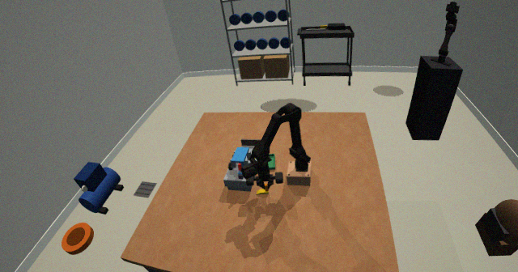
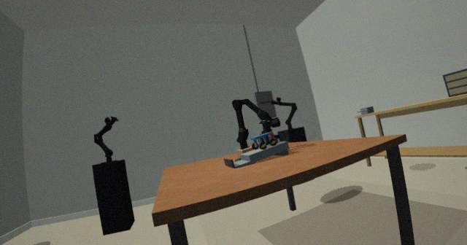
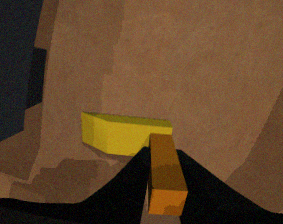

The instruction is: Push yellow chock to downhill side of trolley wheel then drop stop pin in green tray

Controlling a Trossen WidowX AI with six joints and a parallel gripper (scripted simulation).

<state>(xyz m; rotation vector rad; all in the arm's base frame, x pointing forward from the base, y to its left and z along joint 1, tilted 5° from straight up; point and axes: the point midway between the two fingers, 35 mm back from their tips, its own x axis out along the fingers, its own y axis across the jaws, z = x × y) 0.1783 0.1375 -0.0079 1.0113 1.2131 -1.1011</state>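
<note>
My gripper tip is 160 mm short of the blue trolley, 130 mm to the left of it and 80 mm below it. Round my gripper tip: ramp: 160 mm ahead, 130 mm to the right, 10 mm above; then red-headed stop pin: 140 mm ahead, 40 mm to the right, 90 mm above; then yellow chock: 20 mm ahead, 10 mm below.
</note>
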